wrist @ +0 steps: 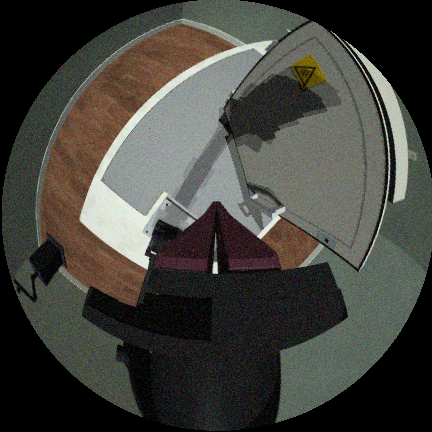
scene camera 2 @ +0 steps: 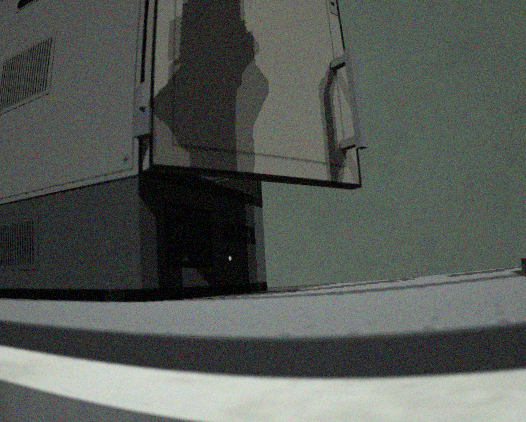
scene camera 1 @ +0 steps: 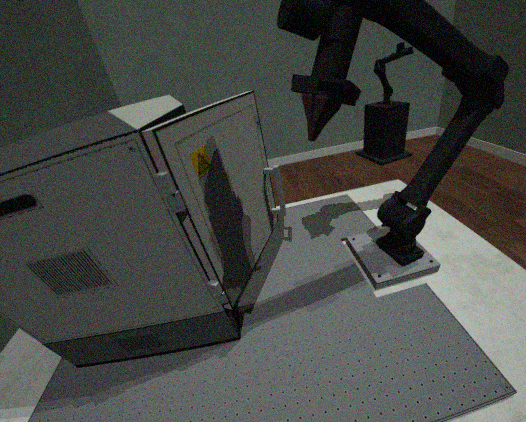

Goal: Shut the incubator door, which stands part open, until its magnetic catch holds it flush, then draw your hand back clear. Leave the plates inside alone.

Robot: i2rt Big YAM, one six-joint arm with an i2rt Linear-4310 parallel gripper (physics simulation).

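Seen in the pictures: gripper, fingertip midpoint: [wrist: 215,206] [scene camera 1: 311,140]; arm's base at its link origin: [wrist: 166,231] [scene camera 1: 398,249].
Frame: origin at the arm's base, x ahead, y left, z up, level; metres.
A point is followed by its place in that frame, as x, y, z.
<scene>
The incubator [scene camera 1: 80,210] {0.668, 0.030, 0.420} [scene camera 2: 65,125] {0.660, 0.032, 0.202} stands at the left in both scene views. Its door [scene camera 1: 245,135] {0.374, -0.120, 0.418} [scene camera 2: 295,100] {0.389, -0.102, 0.231} [wrist: 310,160] {0.403, -0.085, 0.389} stands part open, swung out from the body, with a yellow warning label on its outer face. The door handle [scene camera 1: 281,187] {0.306, -0.140, 0.258} [scene camera 2: 350,107] {0.322, -0.184, 0.242} [wrist: 267,199] {0.338, -0.164, 0.244} is on its free edge. My gripper [scene camera 1: 312,139] {0.281, 0.002, 0.408} [wrist: 215,206] {0.281, 0.002, 0.408} is shut and empty, its fingertips pointing down. It hangs in the air to the right of the door's upper part in scene view 1, apart from it. The gripper does not show in scene view 2. The plates inside are hidden.
The arm's base plate [scene camera 1: 400,272] {0.062, 0.071, 0.000} is bolted on the bench to the right of the incubator, beside the perforated grey board [scene camera 1: 350,350] {0.304, 0.182, -0.017}. A dark pedestal [scene camera 1: 386,131] [wrist: 47,260] with a small arm stands on the floor behind. Shadows fall across the door and board.
</scene>
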